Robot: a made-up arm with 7 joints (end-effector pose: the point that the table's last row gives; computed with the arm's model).
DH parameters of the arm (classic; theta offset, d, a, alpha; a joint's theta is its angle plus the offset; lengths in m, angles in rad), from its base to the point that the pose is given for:
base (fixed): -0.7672 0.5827 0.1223 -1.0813
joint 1: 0 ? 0.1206 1.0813
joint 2: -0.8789 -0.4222 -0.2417 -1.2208
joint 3: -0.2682 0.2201 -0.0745 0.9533
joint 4: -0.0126 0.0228 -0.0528 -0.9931
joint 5: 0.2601 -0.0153 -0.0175 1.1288
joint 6: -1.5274 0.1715 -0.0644 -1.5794
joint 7: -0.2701 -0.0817 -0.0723 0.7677
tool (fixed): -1.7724 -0.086 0 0
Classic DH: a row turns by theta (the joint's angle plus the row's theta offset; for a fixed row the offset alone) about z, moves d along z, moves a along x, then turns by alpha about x.
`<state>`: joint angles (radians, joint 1 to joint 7).
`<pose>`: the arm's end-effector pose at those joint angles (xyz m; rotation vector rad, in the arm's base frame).
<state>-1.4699 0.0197 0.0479 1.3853 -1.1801 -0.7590 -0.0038</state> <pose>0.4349 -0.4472 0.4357 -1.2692 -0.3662 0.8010</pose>
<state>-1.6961 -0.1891 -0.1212 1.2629 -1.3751 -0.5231 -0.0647</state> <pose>0.4200 -0.6106 0.6561 -1.5570 -0.2389 0.1238</pose>
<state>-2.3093 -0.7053 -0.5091 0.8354 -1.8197 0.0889 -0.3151</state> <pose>-0.2176 -0.7372 1.0816 -0.8737 -0.5163 -1.7998</pose>
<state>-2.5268 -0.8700 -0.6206 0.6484 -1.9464 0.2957 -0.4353</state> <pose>-0.4623 -0.6577 1.0403 -0.1905 -0.9017 -2.1796</pose>
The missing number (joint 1, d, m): -0.4177
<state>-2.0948 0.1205 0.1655 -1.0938 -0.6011 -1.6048 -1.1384</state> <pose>0.0601 -0.5086 0.8270 0.2878 2.6511 0.4408</pose>
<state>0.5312 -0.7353 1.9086 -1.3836 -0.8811 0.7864 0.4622</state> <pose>0.3987 -0.2095 0.0082 1.8786 -0.5761 0.1644</pose>
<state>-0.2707 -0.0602 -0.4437 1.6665 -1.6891 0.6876 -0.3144</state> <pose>0.1222 -0.2033 -0.1202 -0.4548 1.4829 1.3694</pose>
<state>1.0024 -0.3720 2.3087 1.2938 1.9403 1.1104 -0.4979</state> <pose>-0.0598 0.0946 0.0078 1.3240 0.9769 0.2691</pose>
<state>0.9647 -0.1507 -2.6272 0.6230 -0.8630 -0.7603 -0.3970</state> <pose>-0.0929 -0.0915 -0.1424 -1.6464 0.7229 0.4473</pose>
